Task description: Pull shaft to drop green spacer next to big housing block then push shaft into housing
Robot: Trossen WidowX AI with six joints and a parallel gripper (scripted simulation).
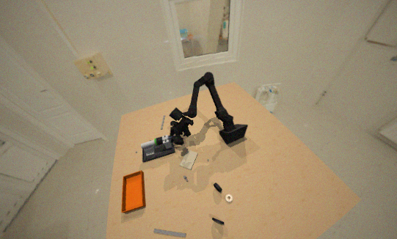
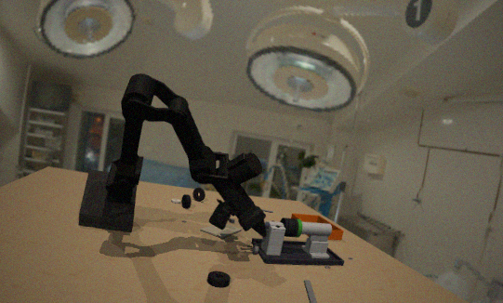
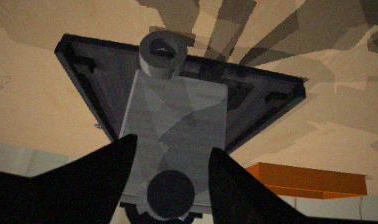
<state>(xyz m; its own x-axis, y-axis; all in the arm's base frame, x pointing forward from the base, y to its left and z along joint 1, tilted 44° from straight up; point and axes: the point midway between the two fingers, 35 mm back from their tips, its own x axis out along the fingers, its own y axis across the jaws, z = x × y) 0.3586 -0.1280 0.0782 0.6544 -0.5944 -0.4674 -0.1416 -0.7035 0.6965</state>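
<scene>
Now: the black spacer 6 cm ahead of my gripper tip, 2 cm above it and 1 cm to the right of it. Round my gripper tip: thin grey shaft: 4 cm ahead, 2 cm above, 1 cm to the right; green spacer: 9 cm ahead, 2 cm above, 1 cm to the right; beige card: 17 cm to the left, 6 cm behind, 5 cm below.
</scene>
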